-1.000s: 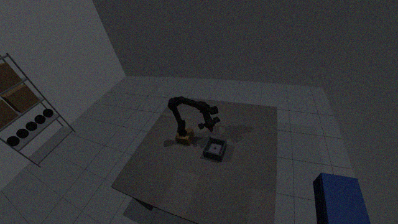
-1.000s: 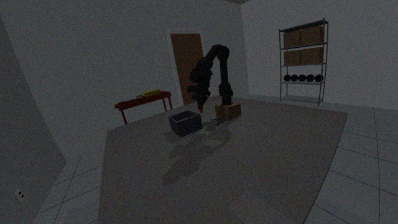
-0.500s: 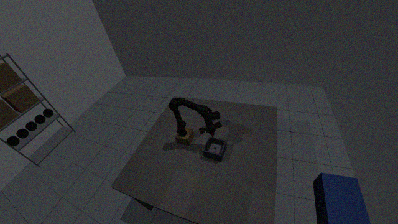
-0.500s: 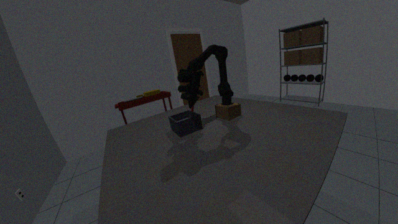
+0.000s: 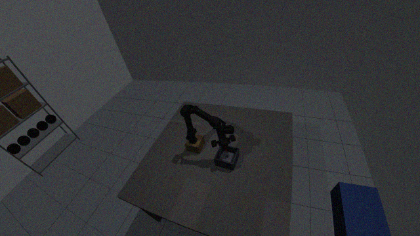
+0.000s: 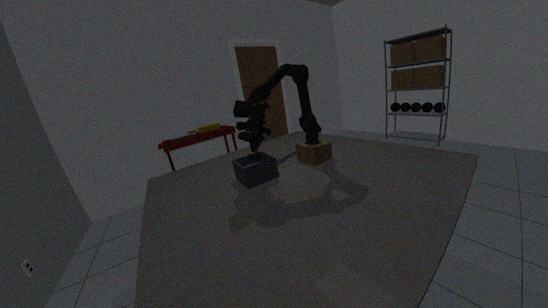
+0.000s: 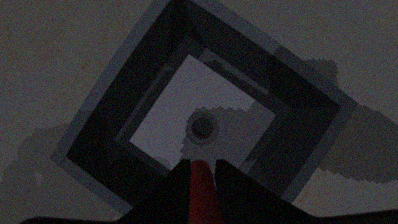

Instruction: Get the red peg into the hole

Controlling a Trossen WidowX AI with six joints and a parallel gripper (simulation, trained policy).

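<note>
Now: gripper tip 10 mm past the red peg, 10 mm to the right of it and 20 mm below it. The rest, counted from my gripper tip: dark box 10 mm ahead, 10 mm to the right, 110 mm below.
</note>
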